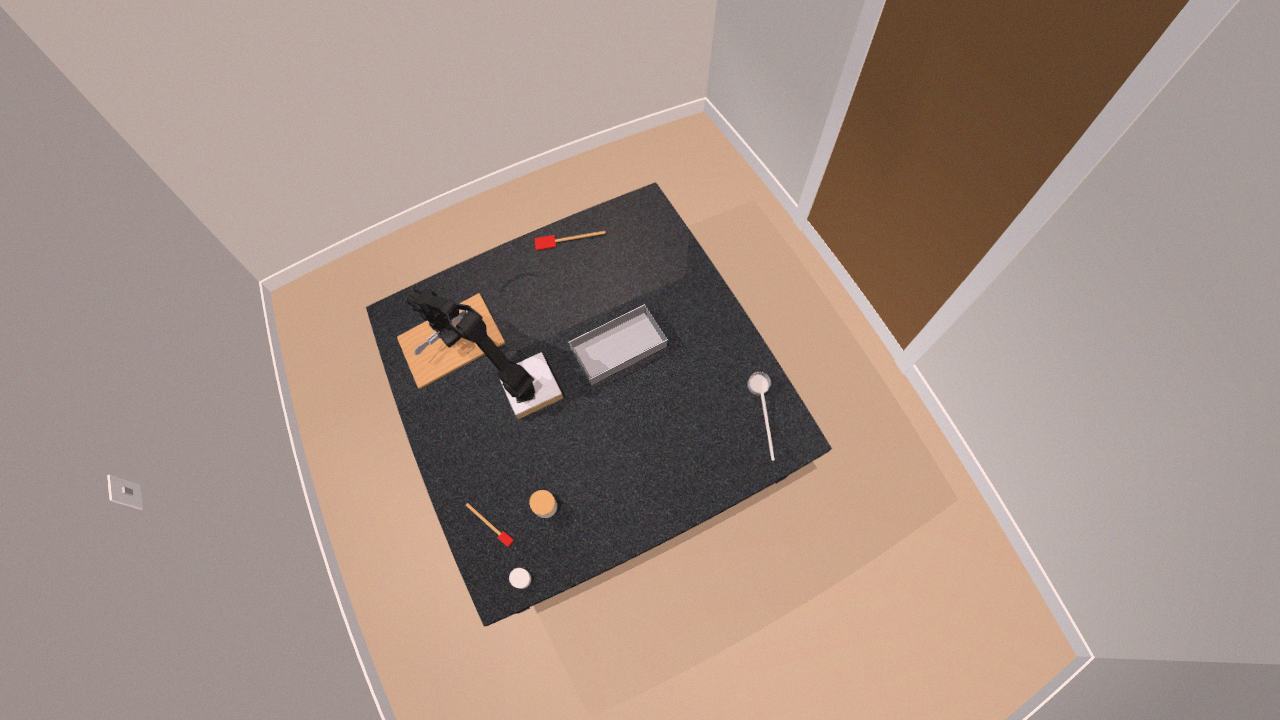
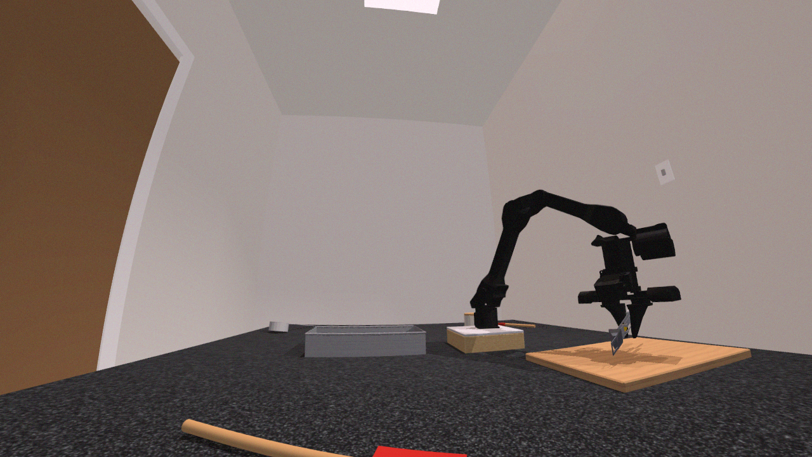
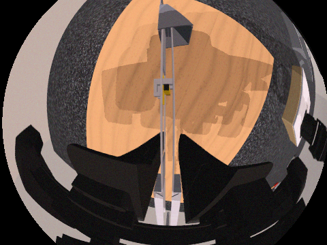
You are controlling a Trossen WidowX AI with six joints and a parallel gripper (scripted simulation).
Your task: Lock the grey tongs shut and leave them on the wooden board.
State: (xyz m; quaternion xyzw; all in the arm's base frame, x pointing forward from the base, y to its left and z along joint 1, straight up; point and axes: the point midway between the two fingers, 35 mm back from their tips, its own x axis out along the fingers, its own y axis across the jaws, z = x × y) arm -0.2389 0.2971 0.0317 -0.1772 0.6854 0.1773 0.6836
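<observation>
The wooden board lies 40 mm below my gripper tip. The rest, counted from my gripper tip: white disc 80 mm ahead, 900 mm to the right, 30 mm below; grey roasting tin 590 mm ahead, 200 mm to the right, 20 mm below; red spatula 500 mm ahead, 310 mm to the left, 40 mm below.
</observation>
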